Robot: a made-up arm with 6 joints. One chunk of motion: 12 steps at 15 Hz.
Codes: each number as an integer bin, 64 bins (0 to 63) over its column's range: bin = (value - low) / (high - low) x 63, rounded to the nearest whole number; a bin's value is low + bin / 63 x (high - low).
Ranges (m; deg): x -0.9..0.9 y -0.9..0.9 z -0.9..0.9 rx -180..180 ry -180..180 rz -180..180
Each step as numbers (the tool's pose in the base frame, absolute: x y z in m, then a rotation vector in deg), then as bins.
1 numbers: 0.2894 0.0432 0.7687 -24.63 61.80 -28.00
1 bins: 42 33 58 27 42 27
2 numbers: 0.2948 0.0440 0.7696 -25.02 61.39 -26.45
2 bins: 42 33 58 27 42 27
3 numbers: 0.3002 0.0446 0.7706 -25.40 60.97 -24.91
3 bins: 42 33 58 27 42 27
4 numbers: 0.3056 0.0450 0.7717 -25.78 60.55 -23.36
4 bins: 42 33 59 27 42 27
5 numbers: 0.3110 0.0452 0.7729 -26.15 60.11 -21.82
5 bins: 42 33 59 27 42 28
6 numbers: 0.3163 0.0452 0.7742 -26.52 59.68 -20.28
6 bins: 43 33 59 27 42 28
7 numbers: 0.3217 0.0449 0.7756 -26.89 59.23 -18.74
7 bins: 43 33 59 27 42 28
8 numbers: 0.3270 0.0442 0.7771 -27.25 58.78 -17.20
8 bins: 43 33 59 27 42 28
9 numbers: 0.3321 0.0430 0.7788 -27.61 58.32 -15.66
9 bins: 43 33 59 27 42 29
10 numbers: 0.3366 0.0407 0.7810 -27.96 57.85 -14.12
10 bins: 43 33 59 27 42 29
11 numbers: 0.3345 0.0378 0.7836 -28.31 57.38 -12.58
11 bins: 43 33 59 27 42 29
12 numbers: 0.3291 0.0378 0.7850 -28.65 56.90 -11.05
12 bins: 43 33 59 26 41 30
